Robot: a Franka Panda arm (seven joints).
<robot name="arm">
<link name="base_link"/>
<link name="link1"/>
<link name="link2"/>
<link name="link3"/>
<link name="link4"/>
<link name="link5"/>
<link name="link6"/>
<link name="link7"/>
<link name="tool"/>
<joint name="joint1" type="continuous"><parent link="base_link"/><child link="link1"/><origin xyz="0.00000 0.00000 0.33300"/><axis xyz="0 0 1"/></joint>
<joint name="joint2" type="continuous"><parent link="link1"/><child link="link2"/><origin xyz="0.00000 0.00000 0.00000" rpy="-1.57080 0.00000 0.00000"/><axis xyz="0 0 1"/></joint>
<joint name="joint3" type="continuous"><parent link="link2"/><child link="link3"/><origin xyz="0.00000 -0.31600 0.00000" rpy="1.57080 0.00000 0.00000"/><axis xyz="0 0 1"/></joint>
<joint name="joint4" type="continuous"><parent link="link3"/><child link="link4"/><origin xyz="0.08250 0.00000 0.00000" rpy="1.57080 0.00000 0.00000"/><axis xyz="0 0 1"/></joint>
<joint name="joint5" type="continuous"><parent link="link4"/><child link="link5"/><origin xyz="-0.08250 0.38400 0.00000" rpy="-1.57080 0.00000 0.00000"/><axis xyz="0 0 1"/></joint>
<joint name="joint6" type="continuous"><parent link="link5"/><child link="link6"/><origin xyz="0.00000 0.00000 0.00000" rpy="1.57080 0.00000 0.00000"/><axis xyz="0 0 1"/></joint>
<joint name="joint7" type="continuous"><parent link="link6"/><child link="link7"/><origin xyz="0.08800 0.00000 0.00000" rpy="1.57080 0.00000 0.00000"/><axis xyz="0 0 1"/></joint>
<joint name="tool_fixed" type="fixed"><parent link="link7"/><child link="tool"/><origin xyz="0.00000 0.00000 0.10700"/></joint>
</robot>
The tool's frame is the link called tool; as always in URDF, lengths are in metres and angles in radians. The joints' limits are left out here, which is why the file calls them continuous.
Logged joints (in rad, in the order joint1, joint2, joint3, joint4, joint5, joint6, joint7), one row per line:
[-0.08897 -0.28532 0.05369 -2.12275 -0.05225 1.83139 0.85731]
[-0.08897 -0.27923 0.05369 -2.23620 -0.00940 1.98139 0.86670]
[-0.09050 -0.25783 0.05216 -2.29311 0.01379 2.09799 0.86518]
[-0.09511 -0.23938 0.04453 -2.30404 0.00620 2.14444 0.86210]
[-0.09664 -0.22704 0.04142 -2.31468 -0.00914 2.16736 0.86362]
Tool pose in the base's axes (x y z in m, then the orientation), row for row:
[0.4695 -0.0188 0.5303 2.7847 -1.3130 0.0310]
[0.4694 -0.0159 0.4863 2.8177 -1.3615 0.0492]
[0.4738 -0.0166 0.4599 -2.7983 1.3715 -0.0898]
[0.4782 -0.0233 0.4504 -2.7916 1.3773 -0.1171]
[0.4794 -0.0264 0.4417 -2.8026 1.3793 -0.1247]
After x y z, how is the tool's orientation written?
As a rotation vector, in radians.
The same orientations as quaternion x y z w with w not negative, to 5 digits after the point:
[0.90401 -0.42624 0.01006 0.03135]
[0.90027 -0.43501 0.01572 0.00591]
[-0.89751 0.43989 -0.02880 0.01199]
[-0.89608 0.44210 -0.03759 0.01326]
[-0.89649 0.44121 -0.03989 0.00774]

